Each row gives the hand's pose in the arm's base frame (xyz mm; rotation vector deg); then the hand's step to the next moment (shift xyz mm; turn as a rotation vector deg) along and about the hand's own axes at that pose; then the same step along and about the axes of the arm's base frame.
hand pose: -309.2 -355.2 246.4 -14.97 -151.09 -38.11
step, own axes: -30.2 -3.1 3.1 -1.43 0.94 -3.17
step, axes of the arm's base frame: 25.3 -3.6 -16.7 2.62 -0.85 2.32
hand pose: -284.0 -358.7 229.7 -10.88 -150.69 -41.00
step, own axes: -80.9 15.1 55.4 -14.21 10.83 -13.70
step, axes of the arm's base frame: 57.7 39.3 -70.5 20.19 1.96 9.76
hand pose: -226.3 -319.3 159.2 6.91 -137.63 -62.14
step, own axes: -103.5 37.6 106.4 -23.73 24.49 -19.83
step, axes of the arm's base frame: 44.3 126.5 -74.0 33.04 9.70 19.24
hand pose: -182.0 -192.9 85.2 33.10 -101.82 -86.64
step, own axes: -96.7 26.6 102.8 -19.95 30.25 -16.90
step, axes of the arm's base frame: -13.3 143.0 -2.1 29.06 10.05 25.56
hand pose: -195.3 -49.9 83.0 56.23 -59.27 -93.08
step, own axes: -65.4 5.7 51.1 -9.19 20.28 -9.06
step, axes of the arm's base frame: -30.4 71.2 30.6 16.38 3.12 17.31
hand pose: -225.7 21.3 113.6 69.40 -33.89 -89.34
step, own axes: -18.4 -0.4 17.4 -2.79 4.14 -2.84
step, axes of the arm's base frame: -16.6 13.5 13.5 4.21 1.67 3.53
